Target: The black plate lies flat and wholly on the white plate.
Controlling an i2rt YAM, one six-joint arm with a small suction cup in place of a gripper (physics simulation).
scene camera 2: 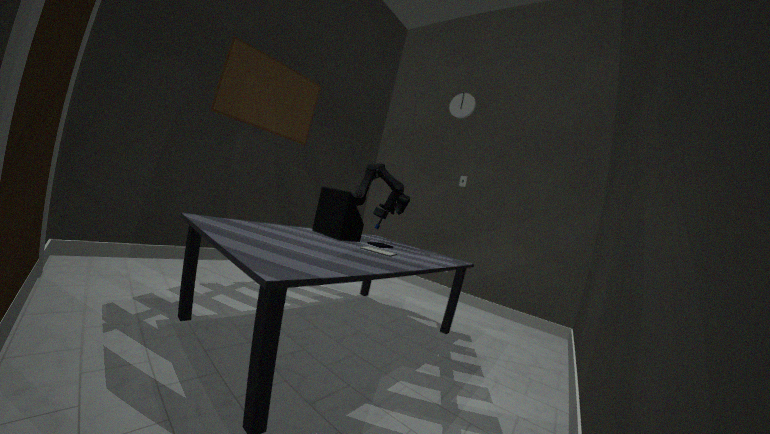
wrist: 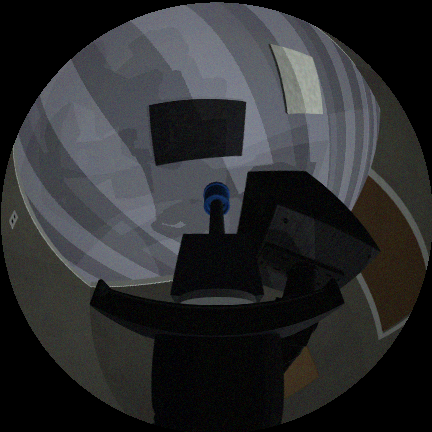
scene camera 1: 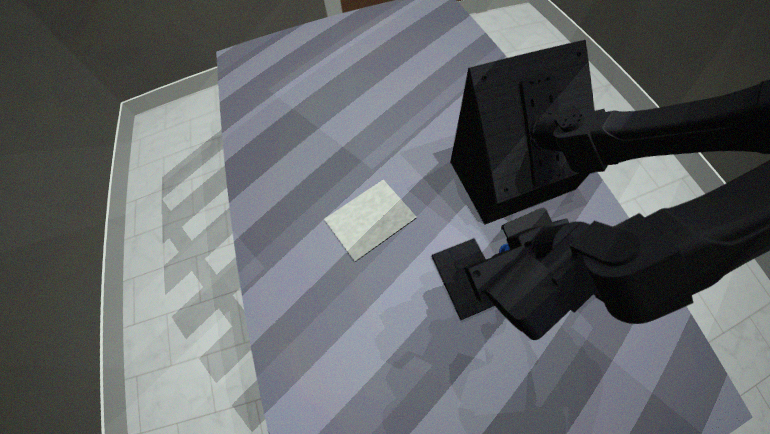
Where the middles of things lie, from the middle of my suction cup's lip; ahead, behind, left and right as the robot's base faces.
The black plate point(scene camera 1: 450, 263) is 100 mm below my suction cup and 60 mm ahead of it. Also, from my suction cup: white plate point(scene camera 1: 364, 223) 200 mm ahead, 190 mm to the right, 100 mm below.
